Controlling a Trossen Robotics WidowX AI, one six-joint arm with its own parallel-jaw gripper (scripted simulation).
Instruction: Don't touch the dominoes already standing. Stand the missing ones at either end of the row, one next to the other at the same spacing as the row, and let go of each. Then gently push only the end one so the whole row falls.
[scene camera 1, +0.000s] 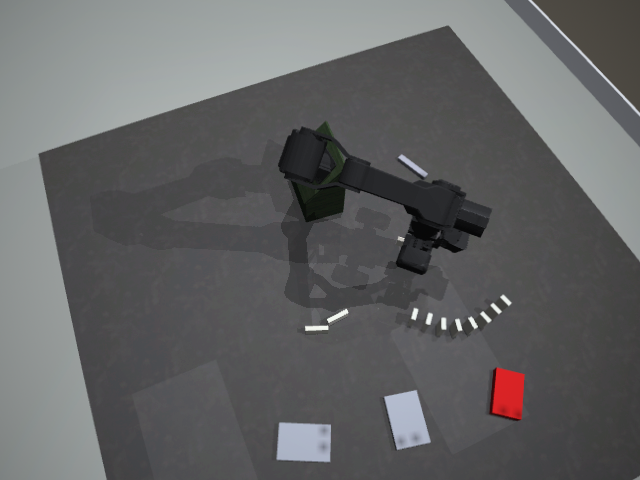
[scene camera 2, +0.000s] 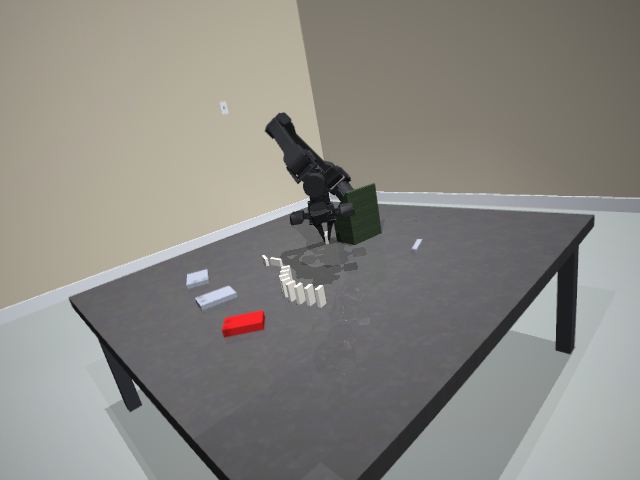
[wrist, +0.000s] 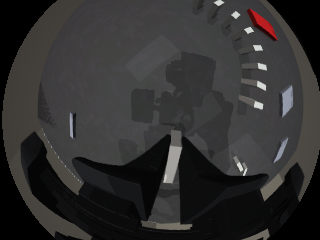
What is my gripper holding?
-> A white domino.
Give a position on a red block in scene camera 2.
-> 252, 322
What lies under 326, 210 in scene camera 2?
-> My gripper.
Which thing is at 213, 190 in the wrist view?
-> My gripper.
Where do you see my gripper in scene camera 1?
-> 415, 248
